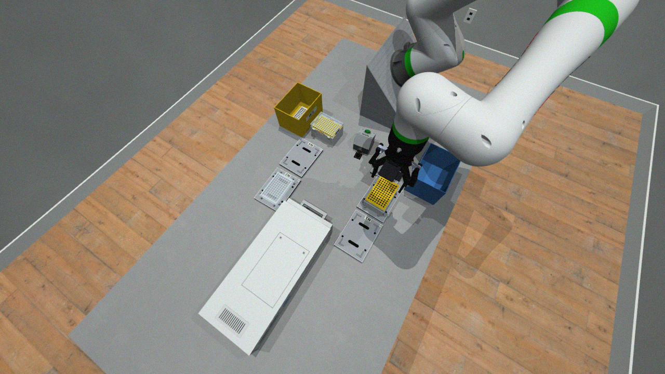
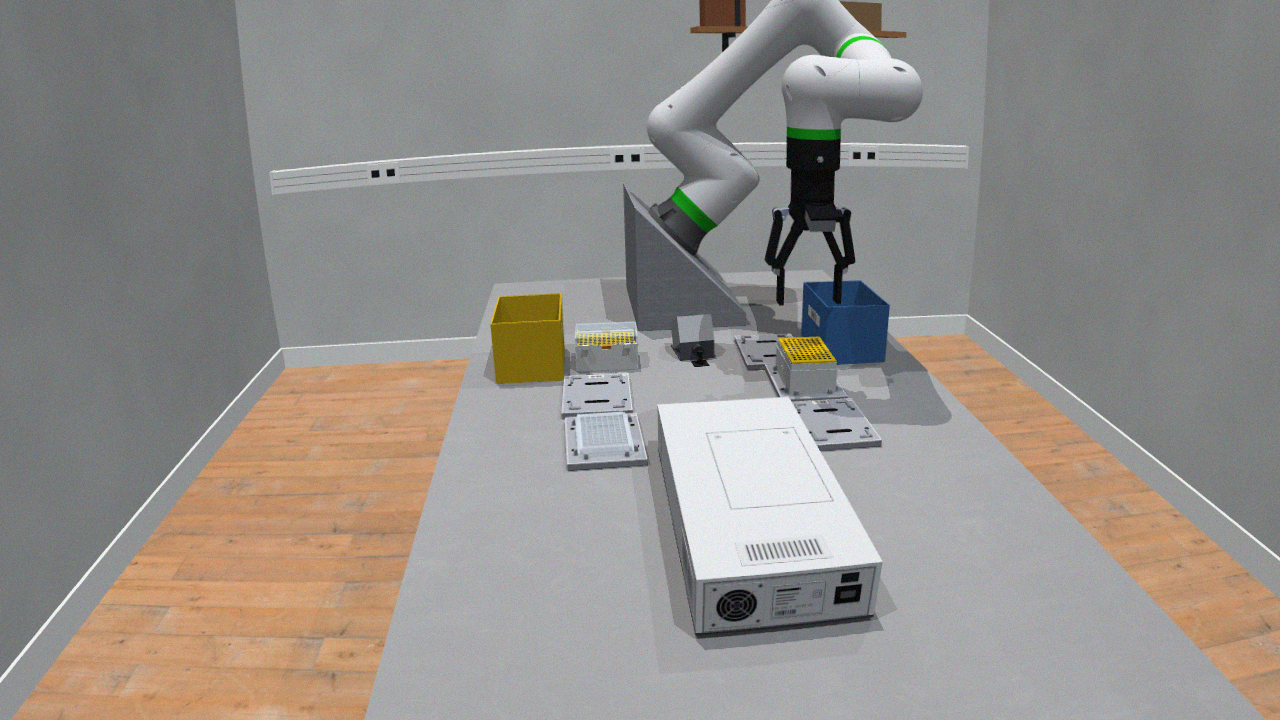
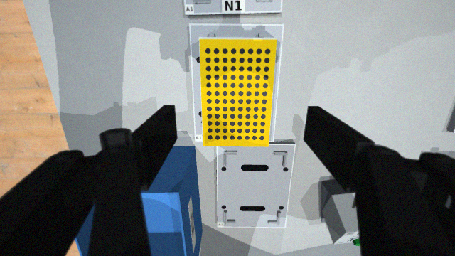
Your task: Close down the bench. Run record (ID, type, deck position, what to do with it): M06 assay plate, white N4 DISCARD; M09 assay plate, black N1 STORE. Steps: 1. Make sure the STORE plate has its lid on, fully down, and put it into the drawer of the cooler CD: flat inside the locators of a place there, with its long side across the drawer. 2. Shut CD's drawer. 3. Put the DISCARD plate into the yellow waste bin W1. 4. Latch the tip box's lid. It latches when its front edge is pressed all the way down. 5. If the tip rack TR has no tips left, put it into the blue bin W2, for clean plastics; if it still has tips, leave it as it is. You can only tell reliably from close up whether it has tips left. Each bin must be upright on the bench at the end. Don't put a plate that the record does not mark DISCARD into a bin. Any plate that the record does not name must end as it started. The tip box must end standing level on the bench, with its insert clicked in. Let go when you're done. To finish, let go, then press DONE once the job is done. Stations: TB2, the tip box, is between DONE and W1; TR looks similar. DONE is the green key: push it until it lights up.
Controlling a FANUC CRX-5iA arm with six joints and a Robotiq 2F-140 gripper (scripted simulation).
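Right now the tip rack TR is 10 mm behind my hand, 10 mm to the right of it and 130 mm below it. From my hand the other things lie so: blue bin W2: 180 mm behind, 130 mm to the left, 150 mm below; green DONE key: 230 mm behind, 180 mm to the right, 120 mm below; nest N1: 170 mm ahead, 180 mm below.
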